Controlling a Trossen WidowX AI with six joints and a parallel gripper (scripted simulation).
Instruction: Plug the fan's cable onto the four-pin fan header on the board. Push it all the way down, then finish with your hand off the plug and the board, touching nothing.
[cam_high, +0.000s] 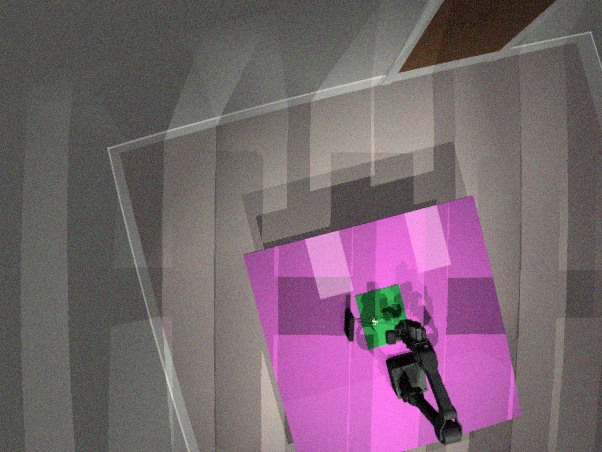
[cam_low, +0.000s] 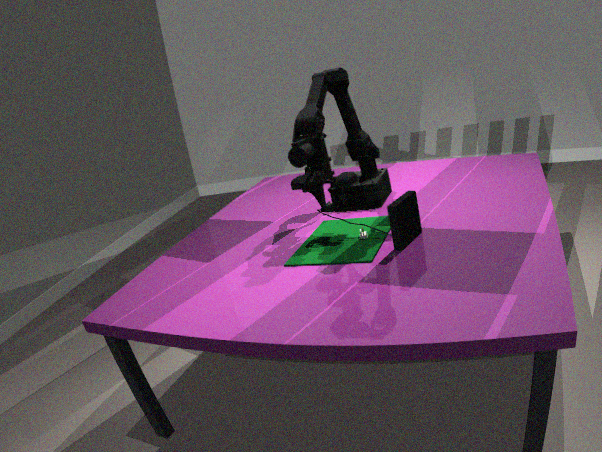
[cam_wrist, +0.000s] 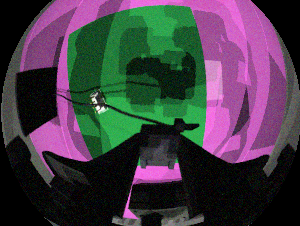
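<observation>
Right now the green board is 30 mm ahead of my gripper tip, 40 mm to the left of it and 90 mm below it. Also, from my gripper tip: black fan: 40 mm ahead, 230 mm to the left, 20 mm below; fan header: 20 mm ahead, 100 mm to the left, 80 mm below; dark plug: 10 mm behind, 10 mm above.
</observation>
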